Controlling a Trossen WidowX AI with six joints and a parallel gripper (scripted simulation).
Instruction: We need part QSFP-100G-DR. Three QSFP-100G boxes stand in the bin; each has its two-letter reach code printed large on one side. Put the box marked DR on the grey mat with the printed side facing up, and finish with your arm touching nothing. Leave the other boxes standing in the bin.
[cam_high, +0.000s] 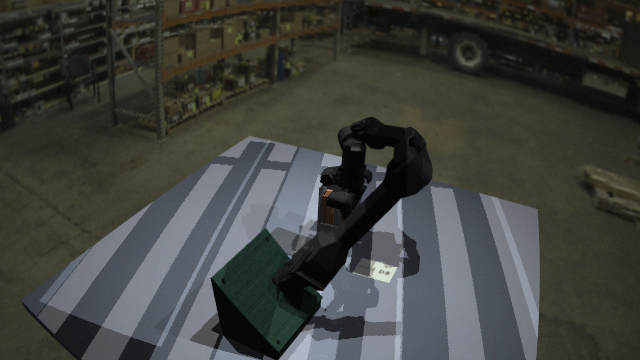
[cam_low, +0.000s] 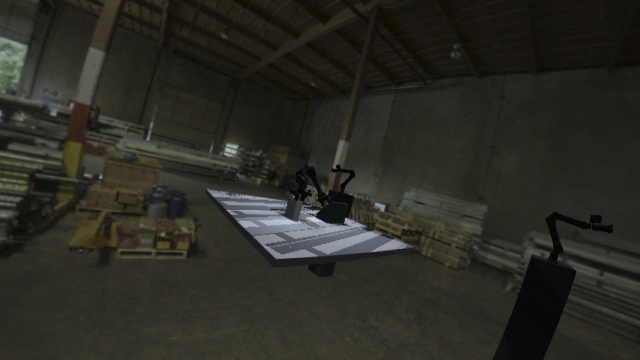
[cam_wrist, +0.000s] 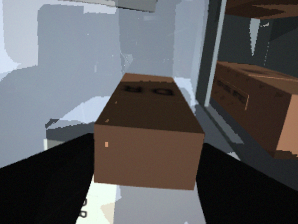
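My gripper tip is now 140 mm to the right of the grey mat, 110 mm above it and 50 mm past it. Also, from my gripper tip: white card 110 mm to the right, 110 mm below, 60 mm behind.
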